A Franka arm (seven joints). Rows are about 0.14 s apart.
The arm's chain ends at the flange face. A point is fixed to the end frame.
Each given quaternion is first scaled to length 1.
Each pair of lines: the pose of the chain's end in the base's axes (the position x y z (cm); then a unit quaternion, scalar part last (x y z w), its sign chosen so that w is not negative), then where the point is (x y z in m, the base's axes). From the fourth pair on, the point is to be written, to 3 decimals.
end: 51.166, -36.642, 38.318, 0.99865, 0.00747, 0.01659, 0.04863
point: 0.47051 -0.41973 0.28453
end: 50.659, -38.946, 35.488, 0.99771, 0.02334, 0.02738, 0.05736
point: 0.46921 -0.44581 0.25642
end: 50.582, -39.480, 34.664, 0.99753, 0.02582, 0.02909, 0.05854
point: 0.46904 -0.45158 0.24820
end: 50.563, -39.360, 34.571, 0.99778, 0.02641, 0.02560, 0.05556
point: 0.468 -0.450 0.247
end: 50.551, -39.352, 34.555, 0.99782, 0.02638, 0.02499, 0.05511
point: 0.468 -0.450 0.247
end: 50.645, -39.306, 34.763, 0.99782, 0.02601, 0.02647, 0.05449
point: 0.469 -0.449 0.249
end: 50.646, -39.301, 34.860, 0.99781, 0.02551, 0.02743, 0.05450
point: 0.469 -0.449 0.250
